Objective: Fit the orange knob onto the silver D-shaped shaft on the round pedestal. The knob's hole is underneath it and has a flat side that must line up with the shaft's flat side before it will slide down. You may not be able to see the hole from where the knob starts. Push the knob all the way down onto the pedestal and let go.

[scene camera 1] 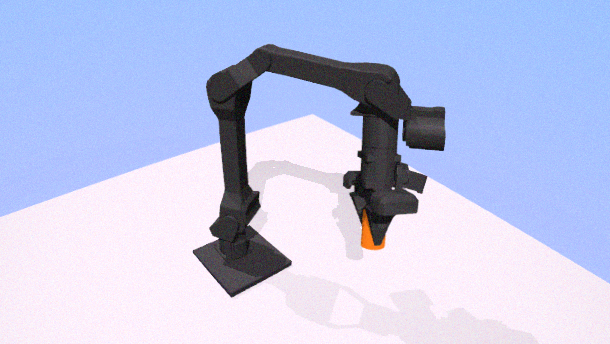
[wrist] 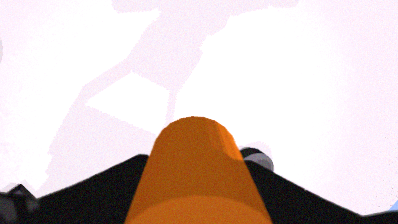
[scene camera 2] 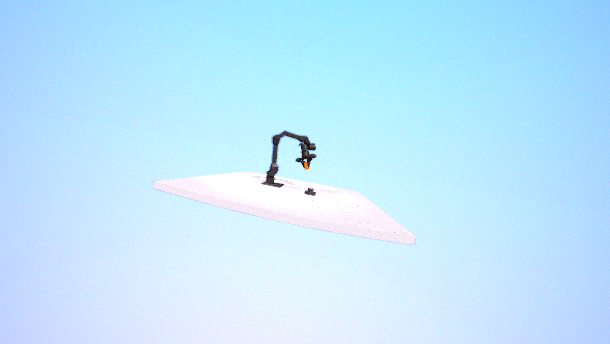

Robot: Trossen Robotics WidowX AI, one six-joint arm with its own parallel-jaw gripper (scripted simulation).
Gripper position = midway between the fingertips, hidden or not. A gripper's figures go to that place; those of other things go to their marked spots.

Labels:
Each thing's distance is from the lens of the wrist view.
my gripper (wrist: 195, 167): 11 cm
orange knob (wrist: 195, 163): 6 cm

